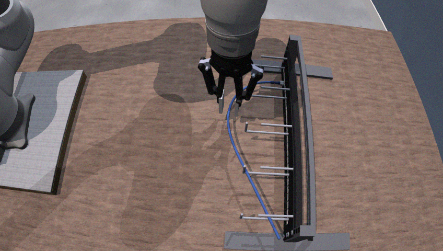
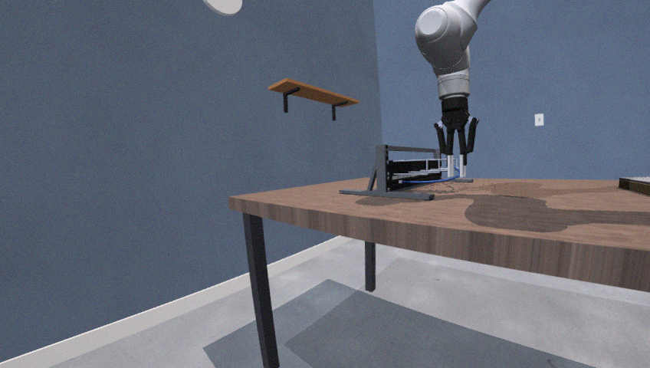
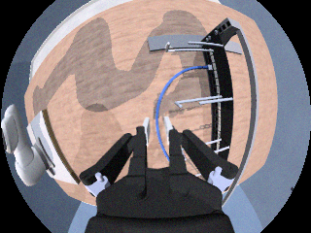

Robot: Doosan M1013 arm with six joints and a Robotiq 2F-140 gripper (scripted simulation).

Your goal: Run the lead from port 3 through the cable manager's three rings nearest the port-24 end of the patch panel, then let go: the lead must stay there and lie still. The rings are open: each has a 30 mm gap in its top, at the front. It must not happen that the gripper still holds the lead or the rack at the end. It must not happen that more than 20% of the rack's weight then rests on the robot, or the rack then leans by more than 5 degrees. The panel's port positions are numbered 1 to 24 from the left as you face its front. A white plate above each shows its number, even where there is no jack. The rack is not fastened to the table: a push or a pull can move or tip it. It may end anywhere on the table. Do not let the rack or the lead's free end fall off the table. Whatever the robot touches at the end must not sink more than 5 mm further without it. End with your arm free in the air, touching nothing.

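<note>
The rack is 14 cm ahead of my hand, 10 cm to the right of it and 1 cm below it.
</note>
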